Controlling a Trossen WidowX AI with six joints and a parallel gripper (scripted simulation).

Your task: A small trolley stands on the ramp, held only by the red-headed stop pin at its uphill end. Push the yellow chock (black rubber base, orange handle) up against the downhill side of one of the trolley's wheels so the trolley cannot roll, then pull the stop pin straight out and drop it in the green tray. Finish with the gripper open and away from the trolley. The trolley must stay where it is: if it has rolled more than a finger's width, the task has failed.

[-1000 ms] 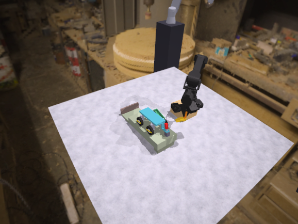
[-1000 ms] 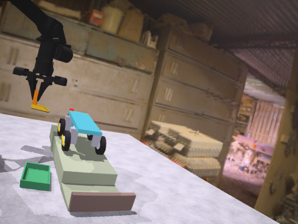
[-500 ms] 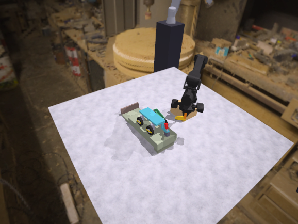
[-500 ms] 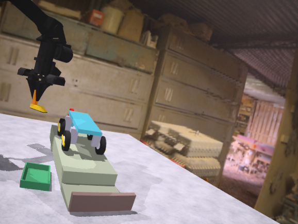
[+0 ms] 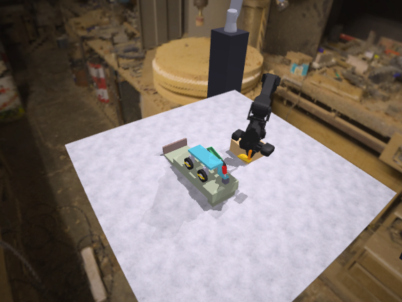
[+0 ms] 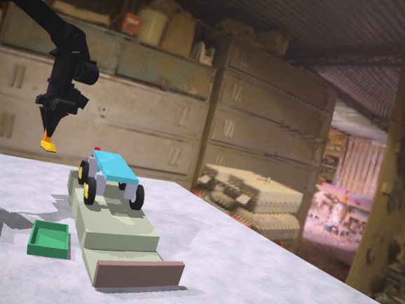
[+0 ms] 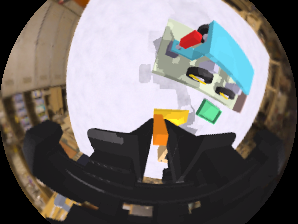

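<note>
My gripper tip is 2 cm to the left of the yellow chock and 1 cm above it. Also, from my gripper tip: pale green ramp: 14 cm ahead, 15 cm to the right, 13 cm below; then red-headed stop pin: 13 cm ahead, 2 cm to the right, 4 cm below; then blue trolley: 14 cm ahead, 14 cm to the right, 6 cm below.
</note>
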